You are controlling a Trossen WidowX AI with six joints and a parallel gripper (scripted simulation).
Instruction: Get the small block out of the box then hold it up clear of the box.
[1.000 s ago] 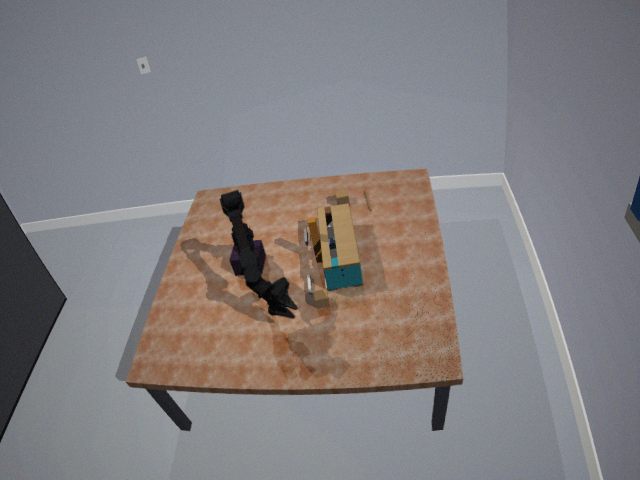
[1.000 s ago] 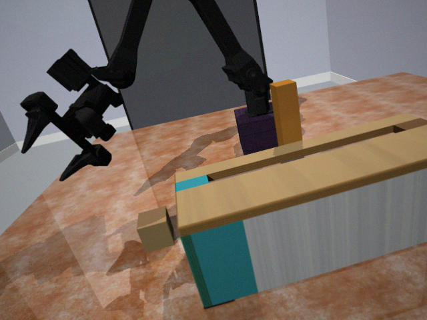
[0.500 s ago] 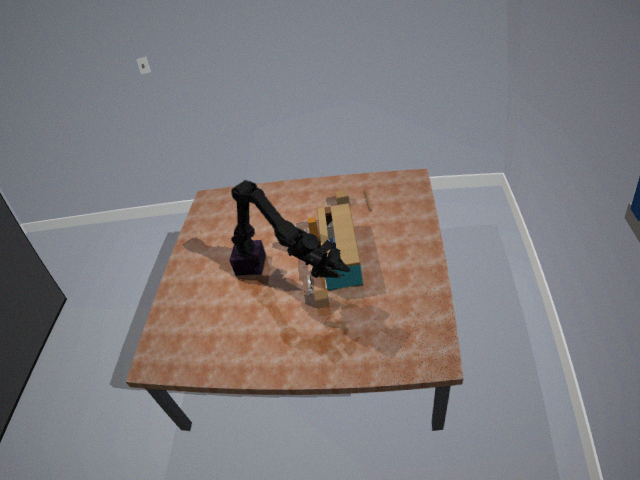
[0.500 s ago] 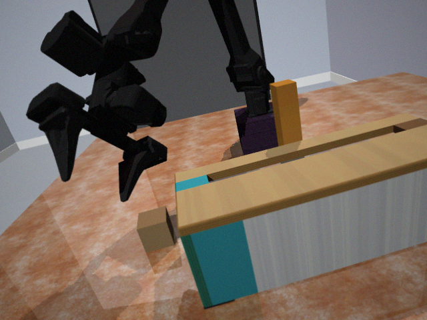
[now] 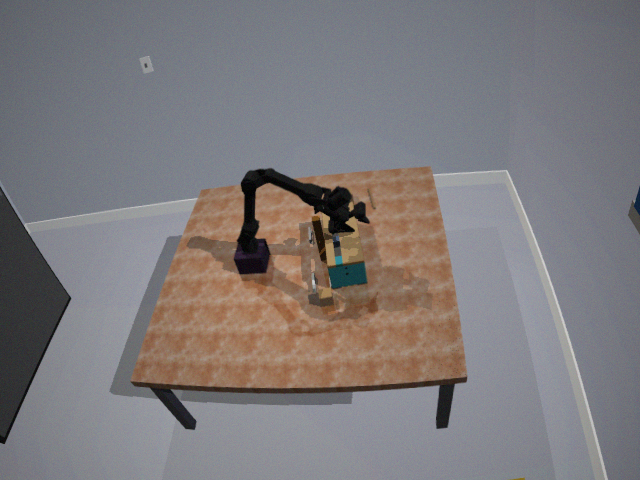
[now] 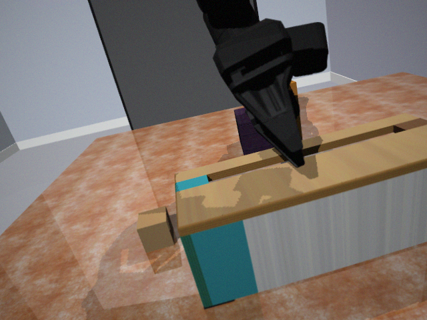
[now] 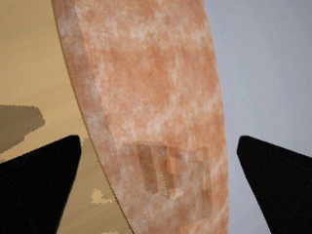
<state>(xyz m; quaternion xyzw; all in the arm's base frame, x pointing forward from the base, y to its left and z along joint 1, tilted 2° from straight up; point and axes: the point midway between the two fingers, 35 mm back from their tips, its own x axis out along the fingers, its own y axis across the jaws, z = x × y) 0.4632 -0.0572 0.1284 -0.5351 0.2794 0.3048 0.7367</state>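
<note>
Right now my gripper tip is 13 cm past the box, 12 cm above it and 4 cm to the right of it. Also, from my gripper tip: light-blue block 12 cm behind, 9 cm below, 4 cm to the left.
</note>
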